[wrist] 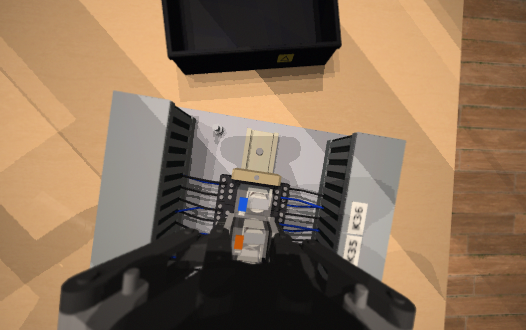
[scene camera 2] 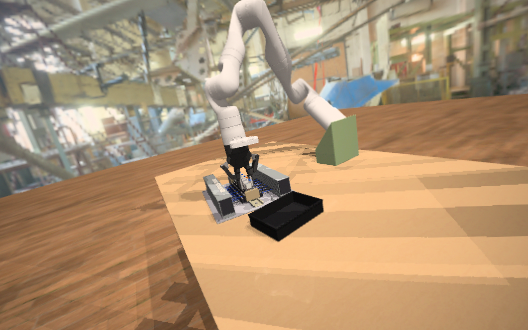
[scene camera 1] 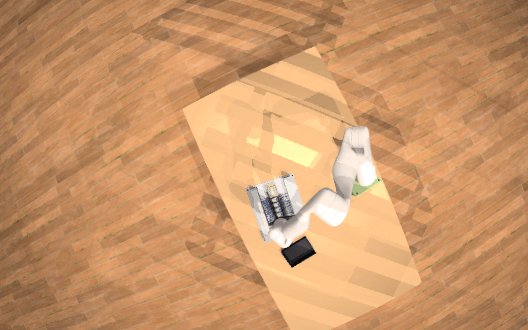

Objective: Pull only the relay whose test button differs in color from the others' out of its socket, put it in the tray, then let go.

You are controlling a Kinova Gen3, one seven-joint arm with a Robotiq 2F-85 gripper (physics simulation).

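Pixels of known places: gripper, fingertip midpoint: [wrist: 249, 225] [scene camera 2: 246, 187]; arm's base, link origin: [scene camera 2: 339, 128] [scene camera 1: 365, 178].
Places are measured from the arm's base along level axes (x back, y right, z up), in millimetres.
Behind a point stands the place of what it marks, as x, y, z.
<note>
In the wrist view, a clear relay with an orange test button [wrist: 239, 242] {-473, -10, -60} is between the fingertips. My gripper [wrist: 249, 225] {-480, -10, -93} [scene camera 2: 245, 179] {-480, -10, -93} is shut on it, pointing down over the relay row. Whether its base is seated in its socket is hidden. A clear relay with a blue test button [wrist: 258, 202] {-487, -39, -63} sits in its socket beside it, next to the beige end stop [wrist: 256, 177] {-485, -55, -90}. Other relays show small in a row [scene camera 1: 275, 200] {-464, 96, -63} in scene camera 1, their buttons too small to tell. The black tray [scene camera 1: 303, 260] {-471, -283, -100} [scene camera 2: 265, 229] {-554, -250, -115} [wrist: 235, 61] {-461, -171, -112} stands beside the panel; its visible inside is empty.
Grey slotted wire ducts [wrist: 131, 165] {-390, -65, -68} [wrist: 372, 175] {-579, -61, -68} [scene camera 2: 218, 195] {-591, -53, -68} stand along both sides of the panel, with black and blue wires running to the sockets. Labels K36 [wrist: 357, 216] {-568, -28, -68} and K35 are on one duct. A green wedge-shaped block [scene camera 2: 345, 142] {-25, -46, -52} stands at the arm's base.
</note>
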